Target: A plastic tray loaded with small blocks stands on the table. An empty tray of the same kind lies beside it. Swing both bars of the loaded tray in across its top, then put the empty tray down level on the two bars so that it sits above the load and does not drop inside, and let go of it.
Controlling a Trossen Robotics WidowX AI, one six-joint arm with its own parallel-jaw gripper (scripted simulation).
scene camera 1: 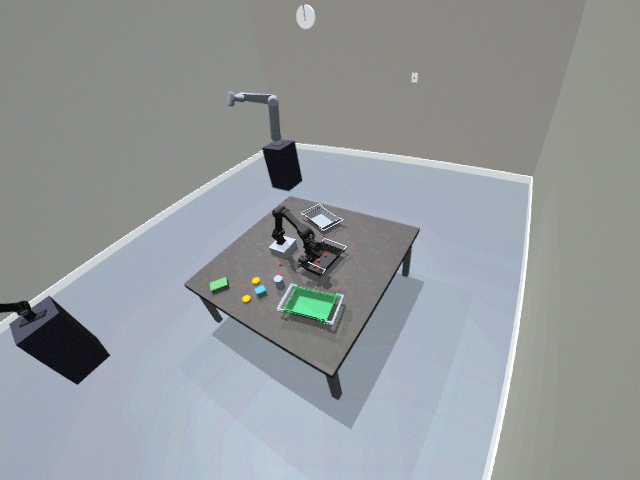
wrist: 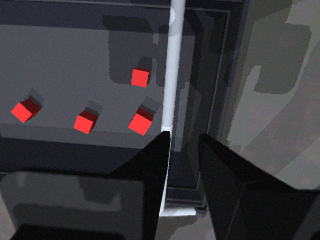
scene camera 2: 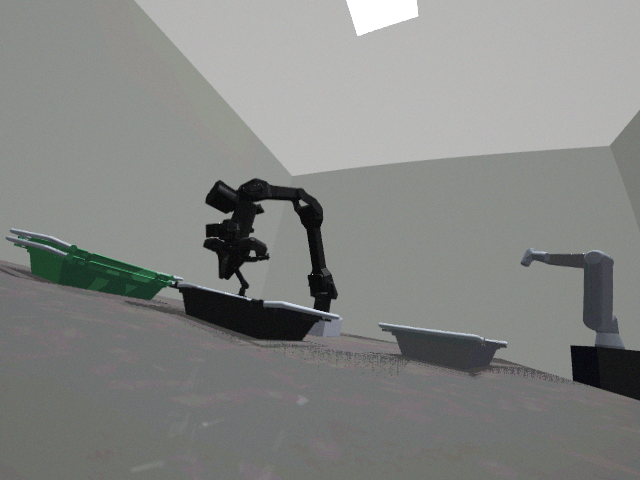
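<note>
I am looking at my gripper, and at a grey tray as well. As for the wrist view, my gripper can be seen in that one too.
</note>
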